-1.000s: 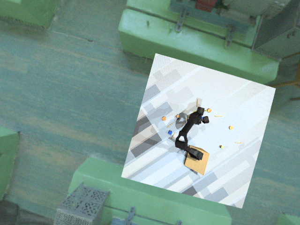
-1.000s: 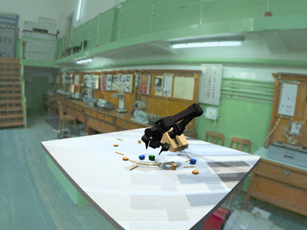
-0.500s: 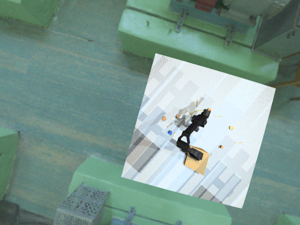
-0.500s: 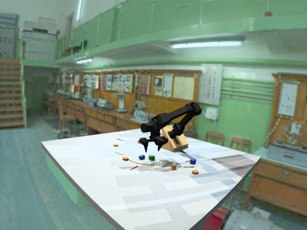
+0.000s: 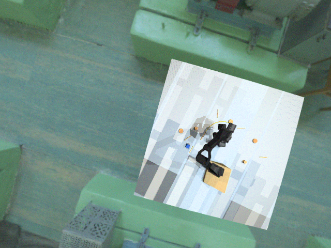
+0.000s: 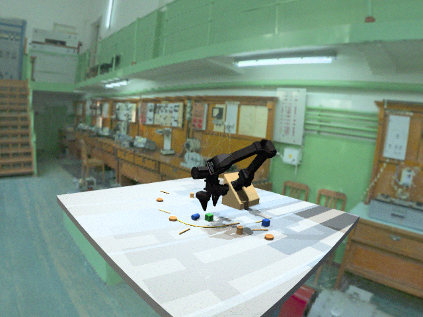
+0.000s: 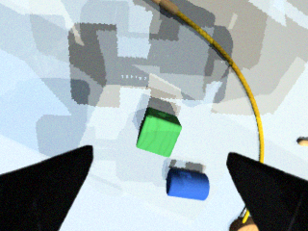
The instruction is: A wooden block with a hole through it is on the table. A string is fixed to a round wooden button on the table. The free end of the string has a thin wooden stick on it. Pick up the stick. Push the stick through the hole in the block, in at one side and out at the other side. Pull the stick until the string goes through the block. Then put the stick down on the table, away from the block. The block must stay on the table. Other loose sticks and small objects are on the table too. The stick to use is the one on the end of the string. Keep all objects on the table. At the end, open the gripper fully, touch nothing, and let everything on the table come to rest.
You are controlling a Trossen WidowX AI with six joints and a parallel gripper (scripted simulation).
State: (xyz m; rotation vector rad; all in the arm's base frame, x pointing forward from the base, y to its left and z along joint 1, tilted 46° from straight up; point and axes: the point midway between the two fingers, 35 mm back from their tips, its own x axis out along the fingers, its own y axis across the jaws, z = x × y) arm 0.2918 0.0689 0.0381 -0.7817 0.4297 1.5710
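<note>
My gripper tip is now 40 mm above the green cube. Also, from my gripper tip: round wooden button (150 mm ahead, 100 mm to the right, 50 mm below); blue cylinder (50 mm ahead, 50 mm to the right, 50 mm below); thin wooden stick (40 mm behind, 110 mm to the left, 60 mm below).
</note>
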